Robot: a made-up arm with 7 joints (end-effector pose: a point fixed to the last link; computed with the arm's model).
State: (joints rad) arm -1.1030 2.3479 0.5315 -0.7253 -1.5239 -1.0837 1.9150
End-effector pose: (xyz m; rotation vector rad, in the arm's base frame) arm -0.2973 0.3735 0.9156 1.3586 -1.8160 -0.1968
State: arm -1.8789 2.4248 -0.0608 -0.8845 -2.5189 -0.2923 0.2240
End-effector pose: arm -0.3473 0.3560 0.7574 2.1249 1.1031 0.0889
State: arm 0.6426 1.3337 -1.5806 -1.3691 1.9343 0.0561 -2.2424
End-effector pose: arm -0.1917 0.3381 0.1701 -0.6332 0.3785 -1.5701
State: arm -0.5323 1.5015 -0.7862 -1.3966 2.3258 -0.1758 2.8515
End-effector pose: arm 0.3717 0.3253 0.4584 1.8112 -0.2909 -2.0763
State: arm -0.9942 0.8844 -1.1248 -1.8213 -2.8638 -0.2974 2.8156
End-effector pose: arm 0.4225 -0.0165 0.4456 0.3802 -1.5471 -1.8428
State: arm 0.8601 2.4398 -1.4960 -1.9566 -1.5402 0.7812 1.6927
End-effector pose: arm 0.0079 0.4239 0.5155 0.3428 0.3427 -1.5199
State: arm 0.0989 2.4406 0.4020 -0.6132 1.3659 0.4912 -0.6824
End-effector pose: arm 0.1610 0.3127 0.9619 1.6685 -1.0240 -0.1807
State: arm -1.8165 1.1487 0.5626 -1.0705 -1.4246 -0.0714 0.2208
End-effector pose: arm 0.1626 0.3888 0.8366 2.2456 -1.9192 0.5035
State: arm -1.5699 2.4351 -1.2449 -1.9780 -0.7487 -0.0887 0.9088
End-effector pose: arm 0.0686 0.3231 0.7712 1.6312 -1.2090 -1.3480
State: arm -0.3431 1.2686 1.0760 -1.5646 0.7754 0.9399 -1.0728
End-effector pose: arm 0.0918 0.4225 0.6675 1.3577 -1.3327 -0.2651
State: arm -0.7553 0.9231 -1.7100 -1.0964 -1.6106 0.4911 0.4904
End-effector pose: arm 0.3932 0.1956 0.1813 1.4230 -0.6868 -2.6676
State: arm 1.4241 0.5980 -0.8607 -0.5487 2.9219 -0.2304 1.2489
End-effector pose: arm -0.5027 0.1354 0.2546 -1.5388 0.5672 -2.3249
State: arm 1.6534 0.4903 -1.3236 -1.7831 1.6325 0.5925 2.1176
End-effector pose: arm -0.3063 -0.1381 0.3004 -0.4752 -1.8651 -1.8121
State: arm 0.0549 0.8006 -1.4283 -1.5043 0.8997 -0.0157 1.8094
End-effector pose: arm 0.0490 0.0969 0.0217 -0.6938 0.3145 1.1856
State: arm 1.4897 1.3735 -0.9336 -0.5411 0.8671 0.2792 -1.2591
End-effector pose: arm -0.3156 0.4946 0.4752 -0.4042 1.7913 -1.2319
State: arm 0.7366 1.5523 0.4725 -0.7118 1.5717 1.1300 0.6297
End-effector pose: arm 0.0597 0.5708 0.5348 0.3157 -0.3332 1.6689
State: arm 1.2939 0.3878 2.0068 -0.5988 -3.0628 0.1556 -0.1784
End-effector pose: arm -0.5150 0.1626 0.4438 -0.2358 2.0102 -1.0134
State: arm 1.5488 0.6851 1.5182 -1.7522 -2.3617 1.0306 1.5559
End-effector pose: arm -0.2294 0.3582 0.5990 2.8139 -0.1816 -1.3601
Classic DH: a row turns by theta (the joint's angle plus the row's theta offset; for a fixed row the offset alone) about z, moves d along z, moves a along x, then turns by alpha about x. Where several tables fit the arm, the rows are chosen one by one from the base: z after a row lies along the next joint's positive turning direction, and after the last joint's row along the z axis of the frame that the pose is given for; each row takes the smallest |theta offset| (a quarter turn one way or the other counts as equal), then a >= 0, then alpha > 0; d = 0 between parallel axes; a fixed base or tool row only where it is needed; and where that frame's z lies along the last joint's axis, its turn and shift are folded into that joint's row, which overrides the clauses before.
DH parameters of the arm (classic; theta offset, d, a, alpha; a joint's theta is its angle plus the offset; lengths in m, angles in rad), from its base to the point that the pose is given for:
base (fixed): 0 0.4684 0.0103 -1.2217
joint 1: -1.5708 0.0162 0.0156 -1.5708
joint 2: 1.2217 0.024 0.0091 1.5708
joint 3: 1.5708 -0.3347 0.0193 -1.5708
joint 4: 0 0.0423 -0.0376 1.5708
joint 5: 0 -0.2941 0.0043 -1.5708
joint 6: 0 -0.0097 -0.0201 1.5708
joint 7: -0.8478 0 -0.0227 0
tool (fixed): 0.8478 0.044 0 0

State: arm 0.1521 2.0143 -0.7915 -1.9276 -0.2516 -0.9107 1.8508
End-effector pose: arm 0.2529 0.4078 0.3883 -0.7392 -0.1863 -0.4475
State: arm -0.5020 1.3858 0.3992 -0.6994 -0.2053 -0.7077 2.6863
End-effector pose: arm 0.2452 0.5695 0.5286 -1.3460 -1.9462 0.7106
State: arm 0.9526 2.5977 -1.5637 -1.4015 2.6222 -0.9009 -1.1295
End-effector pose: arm 0.0574 0.4831 0.6274 1.6441 0.5259 -0.9448
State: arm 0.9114 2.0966 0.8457 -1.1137 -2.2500 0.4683 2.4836
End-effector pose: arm 0.3118 0.4233 0.7079 1.6033 -1.3401 -1.3384
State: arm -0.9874 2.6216 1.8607 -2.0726 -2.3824 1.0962 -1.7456
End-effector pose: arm -0.3527 -0.0117 0.6300 -0.2791 0.2096 2.3893
